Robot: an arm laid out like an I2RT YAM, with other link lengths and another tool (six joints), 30 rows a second.
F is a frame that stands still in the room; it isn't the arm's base.
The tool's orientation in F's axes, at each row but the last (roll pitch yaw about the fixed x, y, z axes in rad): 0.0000 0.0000 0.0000; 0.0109 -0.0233 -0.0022; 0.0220 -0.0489 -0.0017; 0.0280 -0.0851 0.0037; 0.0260 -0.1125 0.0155
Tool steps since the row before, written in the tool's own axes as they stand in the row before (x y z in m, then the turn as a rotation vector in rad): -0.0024 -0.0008 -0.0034 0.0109 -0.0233 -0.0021; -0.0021 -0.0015 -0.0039 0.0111 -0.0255 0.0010; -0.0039 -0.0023 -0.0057 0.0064 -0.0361 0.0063; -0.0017 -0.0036 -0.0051 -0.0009 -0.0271 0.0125; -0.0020 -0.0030 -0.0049 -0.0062 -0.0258 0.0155
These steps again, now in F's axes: -0.0024 -0.0008 -0.0034 0.0109 -0.0233 -0.0021; -0.0020 -0.0015 -0.0040 0.0110 -0.0255 0.0010; -0.0036 -0.0022 -0.0059 0.0061 -0.0362 0.0058; -0.0012 -0.0035 -0.0053 -0.0018 -0.0274 0.0116; -0.0014 -0.0029 -0.0052 -0.0074 -0.0263 0.0140
